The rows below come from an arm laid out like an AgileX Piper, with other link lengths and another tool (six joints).
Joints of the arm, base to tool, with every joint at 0 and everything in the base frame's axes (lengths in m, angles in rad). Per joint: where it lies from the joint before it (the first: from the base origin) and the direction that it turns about. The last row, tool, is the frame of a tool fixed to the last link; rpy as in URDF.
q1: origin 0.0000 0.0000 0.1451 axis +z
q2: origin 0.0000 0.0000 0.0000 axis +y
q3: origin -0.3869 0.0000 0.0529 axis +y
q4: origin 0.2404 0.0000 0.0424 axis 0.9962 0 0.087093
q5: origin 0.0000 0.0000 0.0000 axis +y
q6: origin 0.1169 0.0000 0.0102 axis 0.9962 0 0.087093
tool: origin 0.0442 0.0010 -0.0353 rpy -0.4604 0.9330 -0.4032
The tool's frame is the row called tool.
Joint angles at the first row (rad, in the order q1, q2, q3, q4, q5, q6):
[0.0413 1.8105 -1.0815 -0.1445 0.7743 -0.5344]
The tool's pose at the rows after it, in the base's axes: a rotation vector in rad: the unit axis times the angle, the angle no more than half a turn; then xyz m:
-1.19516 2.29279 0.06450 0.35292 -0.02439 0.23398
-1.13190 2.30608 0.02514 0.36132 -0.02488 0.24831
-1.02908 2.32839 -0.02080 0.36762 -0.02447 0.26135
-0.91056 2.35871 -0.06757 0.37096 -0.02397 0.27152
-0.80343 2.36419 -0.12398 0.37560 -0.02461 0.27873
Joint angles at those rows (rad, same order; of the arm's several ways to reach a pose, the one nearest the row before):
[0.0413 1.8083 -1.1364 -0.1527 0.8185 -0.5038]
[0.0413 1.8083 -1.2013 -0.1673 0.8694 -0.4487]
[0.0413 1.8083 -1.2596 -0.1832 0.9146 -0.3622]
[0.0413 1.8092 -1.3058 -0.2020 0.9568 -0.2610]
[0.0413 1.8092 -1.3361 -0.2313 0.9686 -0.1620]

